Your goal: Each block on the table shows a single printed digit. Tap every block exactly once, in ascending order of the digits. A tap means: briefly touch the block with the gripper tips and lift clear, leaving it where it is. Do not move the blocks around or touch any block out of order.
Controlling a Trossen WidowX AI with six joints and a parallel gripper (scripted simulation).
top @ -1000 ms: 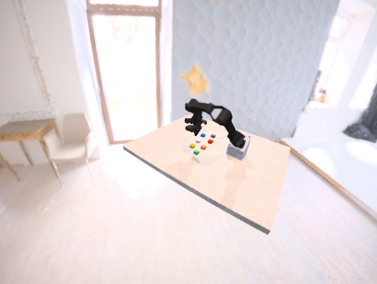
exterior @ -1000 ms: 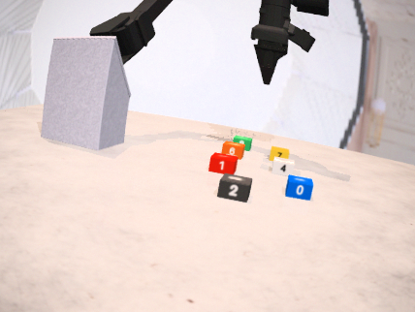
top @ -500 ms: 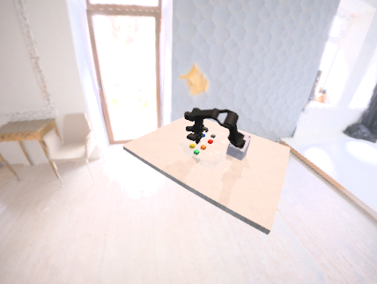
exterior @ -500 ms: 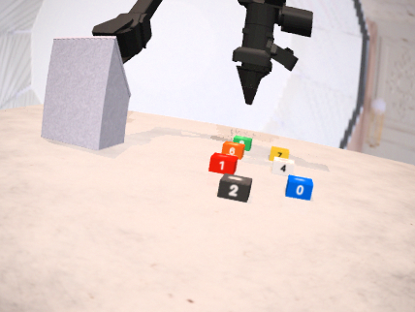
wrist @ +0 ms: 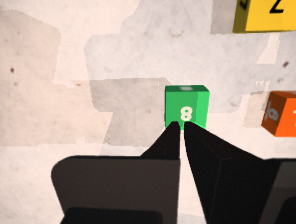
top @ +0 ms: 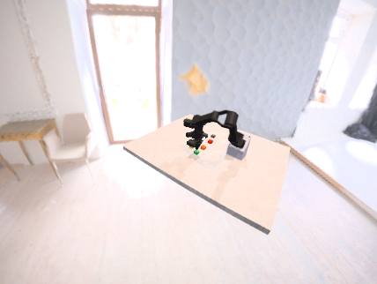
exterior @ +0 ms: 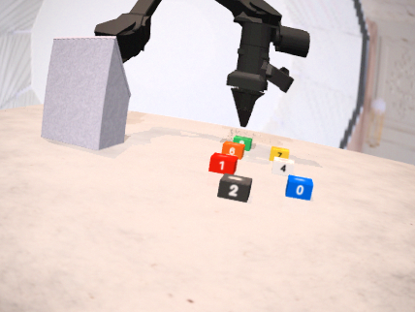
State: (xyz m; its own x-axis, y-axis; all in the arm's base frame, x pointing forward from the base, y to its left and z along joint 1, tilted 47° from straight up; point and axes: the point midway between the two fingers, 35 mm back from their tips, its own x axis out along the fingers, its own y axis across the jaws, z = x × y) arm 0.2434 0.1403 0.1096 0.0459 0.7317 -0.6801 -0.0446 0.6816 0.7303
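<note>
Now: gripper tip 30 mm above the green block and 10 mm to the left of it. From my gripper tip the other things lie so: white 4 block (150 mm to the right, 90 mm ahead, 30 mm below); then orange 6 block (90 mm to the right, 30 mm below); then yellow 7 block (80 mm ahead, 50 mm to the right, 30 mm below).
</note>
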